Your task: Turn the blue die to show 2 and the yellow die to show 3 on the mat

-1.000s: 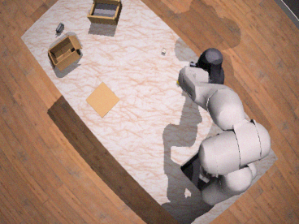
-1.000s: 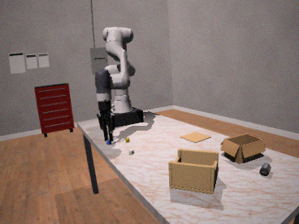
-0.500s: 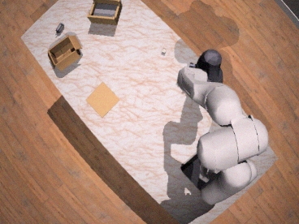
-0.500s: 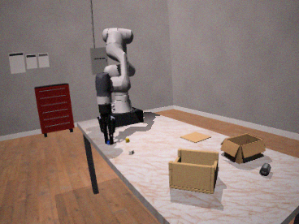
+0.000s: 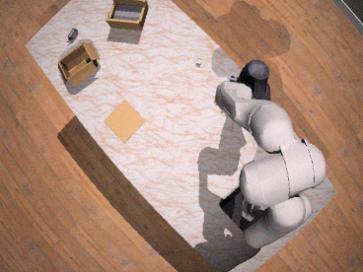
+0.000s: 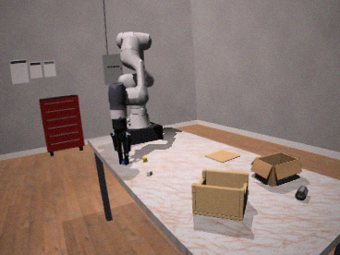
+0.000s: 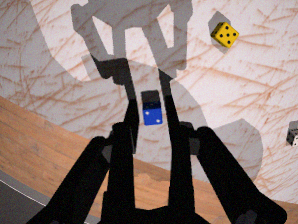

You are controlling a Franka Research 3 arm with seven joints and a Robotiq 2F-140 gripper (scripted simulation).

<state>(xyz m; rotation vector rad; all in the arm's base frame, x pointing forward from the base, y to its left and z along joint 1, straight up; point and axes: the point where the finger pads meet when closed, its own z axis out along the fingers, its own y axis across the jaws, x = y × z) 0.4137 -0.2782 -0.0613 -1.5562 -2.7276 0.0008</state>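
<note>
The blue die is 2 cm below my hand. From my hand the other things lie so: yellow die: 11 cm to the left, 3 cm ahead, 2 cm below; then white die: 21 cm ahead, 5 cm to the left, 2 cm below; then tan mat: 48 cm to the left, 24 cm ahead, 3 cm below.
</note>
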